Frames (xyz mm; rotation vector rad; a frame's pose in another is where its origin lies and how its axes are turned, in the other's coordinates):
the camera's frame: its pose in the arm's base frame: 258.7 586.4 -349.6 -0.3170 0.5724 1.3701
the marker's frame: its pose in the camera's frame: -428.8 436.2 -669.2 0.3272 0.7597 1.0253
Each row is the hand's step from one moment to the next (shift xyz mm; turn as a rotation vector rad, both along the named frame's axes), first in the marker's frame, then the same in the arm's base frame.
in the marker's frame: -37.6 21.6 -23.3 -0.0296 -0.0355 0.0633
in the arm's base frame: 21.6 -32.6 29.9 0.0490 0.0608 -0.0068
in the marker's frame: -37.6 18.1 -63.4 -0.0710 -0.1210 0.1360
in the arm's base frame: 18.7 -71.2 18.7 0.1312 0.1353 -0.0515
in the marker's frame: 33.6 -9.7 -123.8 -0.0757 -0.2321 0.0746
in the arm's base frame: -39.7 -112.9 -47.3 0.1768 0.0896 -0.1609
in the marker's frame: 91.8 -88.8 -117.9 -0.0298 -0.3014 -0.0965
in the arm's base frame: -56.7 -85.6 -140.2 0.1467 -0.0590 -0.2758
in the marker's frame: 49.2 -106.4 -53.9 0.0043 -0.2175 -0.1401
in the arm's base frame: -3.8 -29.0 -125.7 0.0749 -0.1063 -0.2237
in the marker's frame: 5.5 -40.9 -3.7 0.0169 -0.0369 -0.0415
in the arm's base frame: 12.4 2.9 -39.4 -0.0037 -0.0323 -0.0481
